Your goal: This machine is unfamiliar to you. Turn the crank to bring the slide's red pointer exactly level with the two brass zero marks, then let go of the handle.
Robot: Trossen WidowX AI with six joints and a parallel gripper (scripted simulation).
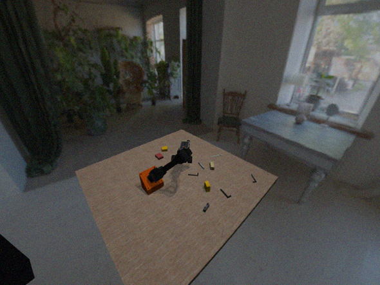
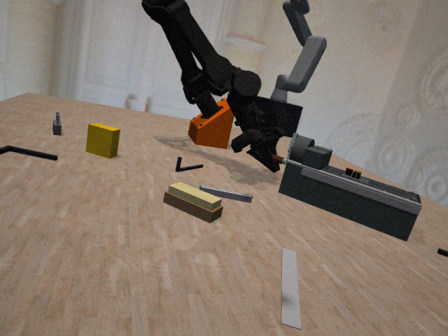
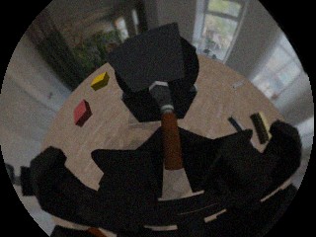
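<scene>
The brown crank handle is 30 mm above my gripper tip, 20 mm behind it and 10 mm to the right of it. From my gripper tip the other things lie so: red pointer (120 mm ahead, 90 mm to the left, 50 mm above); red block (250 mm to the left, 70 mm behind, 20 mm below); grey bar (160 mm to the right, 80 mm ahead, 30 mm below).
</scene>
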